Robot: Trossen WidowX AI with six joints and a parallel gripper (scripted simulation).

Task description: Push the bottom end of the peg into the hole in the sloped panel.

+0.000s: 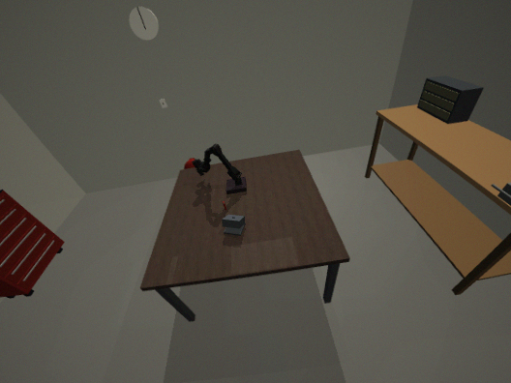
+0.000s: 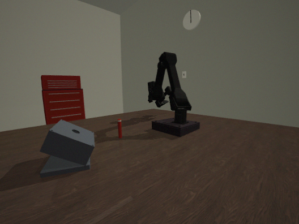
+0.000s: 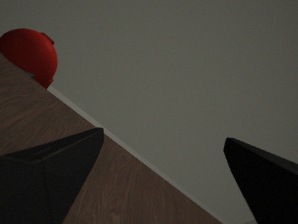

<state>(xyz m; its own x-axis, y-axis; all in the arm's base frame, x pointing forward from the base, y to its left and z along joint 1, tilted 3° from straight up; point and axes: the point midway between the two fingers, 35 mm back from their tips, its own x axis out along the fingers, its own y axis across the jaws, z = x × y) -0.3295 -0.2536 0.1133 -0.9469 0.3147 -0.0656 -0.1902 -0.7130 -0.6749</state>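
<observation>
The red peg lies 61 cm ahead of my gripper tip, 8 cm to the left of it and 7 cm below it. The rest, counted from my gripper tip: grey sloped panel block (82 cm ahead, 12 cm to the left, 7 cm below).
</observation>
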